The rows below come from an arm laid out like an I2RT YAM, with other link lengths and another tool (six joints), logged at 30 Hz.
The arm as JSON. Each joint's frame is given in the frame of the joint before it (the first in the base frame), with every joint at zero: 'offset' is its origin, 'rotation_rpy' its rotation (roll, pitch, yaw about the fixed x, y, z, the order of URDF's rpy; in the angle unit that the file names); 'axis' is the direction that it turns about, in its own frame. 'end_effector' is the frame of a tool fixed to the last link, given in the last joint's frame.
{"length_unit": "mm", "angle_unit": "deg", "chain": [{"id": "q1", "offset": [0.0, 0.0, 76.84], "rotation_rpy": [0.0, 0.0, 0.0], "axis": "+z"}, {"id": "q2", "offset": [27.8, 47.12, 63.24], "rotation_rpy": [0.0, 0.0, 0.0], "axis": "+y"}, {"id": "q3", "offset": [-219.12, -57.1, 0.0], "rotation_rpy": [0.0, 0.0, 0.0], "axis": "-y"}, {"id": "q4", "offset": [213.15, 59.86, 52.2], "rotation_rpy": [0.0, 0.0, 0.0], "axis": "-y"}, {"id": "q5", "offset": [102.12, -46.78, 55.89], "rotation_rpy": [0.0, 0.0, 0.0], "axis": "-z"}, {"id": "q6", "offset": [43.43, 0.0, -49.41], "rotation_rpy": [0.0, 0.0, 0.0], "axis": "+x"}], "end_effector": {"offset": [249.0, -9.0, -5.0], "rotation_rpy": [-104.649, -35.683, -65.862]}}
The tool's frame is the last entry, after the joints.
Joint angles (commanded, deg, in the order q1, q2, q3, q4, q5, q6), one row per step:
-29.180 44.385 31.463 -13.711 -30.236 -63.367
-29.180 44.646 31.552 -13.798 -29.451 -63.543
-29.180 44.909 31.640 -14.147 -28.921 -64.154
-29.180 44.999 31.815 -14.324 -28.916 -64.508
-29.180 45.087 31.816 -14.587 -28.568 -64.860
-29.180 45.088 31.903 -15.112 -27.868 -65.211
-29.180 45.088 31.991 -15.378 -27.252 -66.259
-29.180 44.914 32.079 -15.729 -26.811 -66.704
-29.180 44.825 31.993 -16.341 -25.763 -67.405
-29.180 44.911 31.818 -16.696 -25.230 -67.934
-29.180 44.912 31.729 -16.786 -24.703 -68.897
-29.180 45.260 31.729 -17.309 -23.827 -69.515
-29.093 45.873 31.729 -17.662 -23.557 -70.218
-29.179 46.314 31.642 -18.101 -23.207 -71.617
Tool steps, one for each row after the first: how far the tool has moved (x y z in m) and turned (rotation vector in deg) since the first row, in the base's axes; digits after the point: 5 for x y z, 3 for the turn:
-0.00021 -0.00391 -0.00225 -0.344 0.388 -0.632
-0.00098 -0.00617 -0.00568 -0.862 0.933 -0.860
-0.00097 -0.00616 -0.00558 -1.144 0.996 -0.724
-0.00172 -0.00752 -0.00800 -1.437 1.366 -0.887
-0.00309 -0.01038 -0.01087 -1.828 1.900 -1.357
-0.00379 -0.01311 -0.01205 -2.948 2.162 -1.472
-0.00465 -0.01491 -0.01242 -3.490 2.334 -1.676
-0.00702 -0.01908 -0.01711 -4.265 3.117 -2.282
-0.00874 -0.02090 -0.02187 -4.675 3.787 -2.497
-0.00953 -0.02317 -0.02364 -5.681 4.065 -2.541
-0.01171 -0.02661 -0.02979 -6.197 5.069 -2.980
-0.01296 -0.02656 -0.03616 -6.501 5.983 -2.751
-0.01506 -0.02783 -0.04263 -7.451 6.923 -2.440

